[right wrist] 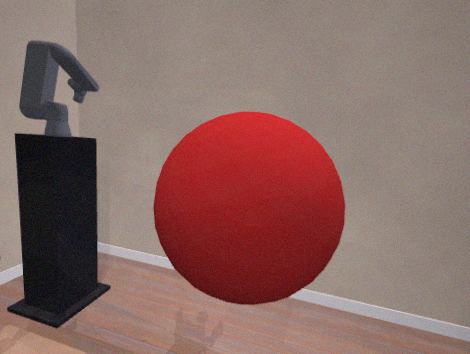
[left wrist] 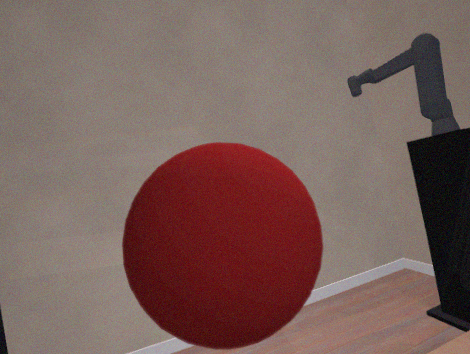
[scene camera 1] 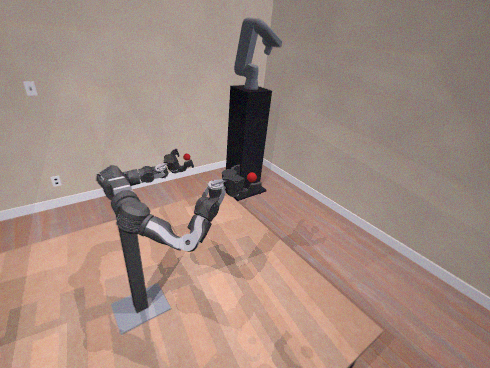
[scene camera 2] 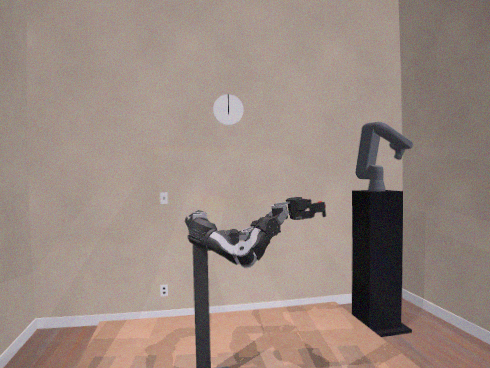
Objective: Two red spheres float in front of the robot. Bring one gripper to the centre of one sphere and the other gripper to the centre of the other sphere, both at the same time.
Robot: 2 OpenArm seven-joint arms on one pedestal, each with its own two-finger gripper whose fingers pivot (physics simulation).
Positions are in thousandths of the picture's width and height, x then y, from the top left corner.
Labels:
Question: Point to a red sphere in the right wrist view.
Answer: At 531, 589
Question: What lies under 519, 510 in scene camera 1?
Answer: My right gripper.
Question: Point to a red sphere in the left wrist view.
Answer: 476, 679

